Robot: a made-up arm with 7 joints. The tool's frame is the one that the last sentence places. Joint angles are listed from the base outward.
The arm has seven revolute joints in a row. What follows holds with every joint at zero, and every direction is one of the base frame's. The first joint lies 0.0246 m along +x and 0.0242 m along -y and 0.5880 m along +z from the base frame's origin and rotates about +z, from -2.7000 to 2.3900 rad. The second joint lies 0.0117 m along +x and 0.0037 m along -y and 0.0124 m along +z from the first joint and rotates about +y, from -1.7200 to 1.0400 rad. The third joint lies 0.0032 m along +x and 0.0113 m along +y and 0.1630 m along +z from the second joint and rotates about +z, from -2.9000 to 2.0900 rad. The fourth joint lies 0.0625 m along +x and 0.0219 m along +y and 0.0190 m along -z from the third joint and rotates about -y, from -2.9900 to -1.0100 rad. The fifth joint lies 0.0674 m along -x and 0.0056 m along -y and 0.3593 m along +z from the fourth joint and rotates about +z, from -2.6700 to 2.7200 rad. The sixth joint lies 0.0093 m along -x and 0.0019 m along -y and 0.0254 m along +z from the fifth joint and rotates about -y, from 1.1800 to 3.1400 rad. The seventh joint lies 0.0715 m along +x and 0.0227 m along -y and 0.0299 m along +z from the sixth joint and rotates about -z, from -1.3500 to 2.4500 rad. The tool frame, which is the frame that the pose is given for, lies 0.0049 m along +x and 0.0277 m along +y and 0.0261 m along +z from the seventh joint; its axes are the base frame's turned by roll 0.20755, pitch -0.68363 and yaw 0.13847 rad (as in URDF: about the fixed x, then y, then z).
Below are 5 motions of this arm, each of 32 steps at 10 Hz.
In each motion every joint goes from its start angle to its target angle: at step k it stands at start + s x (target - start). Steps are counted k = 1, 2, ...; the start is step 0. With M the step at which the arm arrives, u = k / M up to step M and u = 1 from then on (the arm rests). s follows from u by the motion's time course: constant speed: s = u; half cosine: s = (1 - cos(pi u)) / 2; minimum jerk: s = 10 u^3 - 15 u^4 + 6 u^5.
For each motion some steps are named. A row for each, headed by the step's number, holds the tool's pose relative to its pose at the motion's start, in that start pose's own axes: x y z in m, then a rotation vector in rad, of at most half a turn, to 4 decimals.
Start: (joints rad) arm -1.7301 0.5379 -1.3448 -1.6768 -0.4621 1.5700 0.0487
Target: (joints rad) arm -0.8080 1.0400 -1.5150 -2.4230 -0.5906 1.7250 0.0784
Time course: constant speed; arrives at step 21
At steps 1, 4, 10, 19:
1: 0.0002 0.0239 -0.0036 -0.0105 0.0106 0.0458
4: -0.0063 0.0908 -0.0131 -0.0513 0.0389 0.1784
10: -0.0422 0.1966 -0.0279 -0.1698 0.0780 0.4152
19: -0.1170 0.2775 -0.0414 -0.4123 0.0902 0.6777

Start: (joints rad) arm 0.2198 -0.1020 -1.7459 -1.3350 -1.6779 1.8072 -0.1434
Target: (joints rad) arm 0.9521 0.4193 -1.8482 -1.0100 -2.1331 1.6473 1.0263
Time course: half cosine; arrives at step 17
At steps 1, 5, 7, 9, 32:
1: 0.0024 -0.0006 0.0030 -0.0141 -0.0030 -0.0032
5: 0.0497 -0.0121 0.0772 -0.3317 -0.0938 -0.0902
7: 0.0803 -0.0197 0.1512 -0.6061 -0.2067 -0.1901
9: 0.1005 -0.0247 0.2429 -0.9052 -0.3648 -0.3291
32: 0.0704 -0.0130 0.4948 -1.5911 -0.8652 -0.8046

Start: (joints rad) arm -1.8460 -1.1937 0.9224 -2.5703 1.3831 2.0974 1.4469
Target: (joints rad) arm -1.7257 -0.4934 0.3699 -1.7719 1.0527 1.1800 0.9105
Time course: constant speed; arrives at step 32
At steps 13, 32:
13: -0.0272 0.0791 0.0231 -0.0130 0.4156 0.3320
32: 0.0365 0.1739 0.0332 0.0803 0.8471 0.6764

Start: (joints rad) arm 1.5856 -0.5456 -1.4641 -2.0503 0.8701 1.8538 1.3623
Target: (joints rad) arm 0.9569 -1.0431 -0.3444 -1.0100 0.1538 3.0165 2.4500
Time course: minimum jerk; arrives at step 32
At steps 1, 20, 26, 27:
1: -0.0001 0.0001 0.0002 0.0004 -0.0002 -0.0001
20: -0.1340 -0.2446 0.5337 1.3338 0.4195 -0.5631
26: -0.1216 -0.4401 0.5835 1.6709 0.9790 -0.6369
27: -0.1199 -0.4564 0.5838 1.6930 1.0339 -0.6342

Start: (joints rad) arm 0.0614 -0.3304 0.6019 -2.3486 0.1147 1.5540 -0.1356
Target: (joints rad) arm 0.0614 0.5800 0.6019 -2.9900 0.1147 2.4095 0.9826
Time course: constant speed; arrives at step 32
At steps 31, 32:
31: -0.3505 0.0278 -0.3481 -0.4153 0.4721 -0.8935
32: -0.3650 0.0345 -0.3493 -0.4366 0.4934 -0.9137

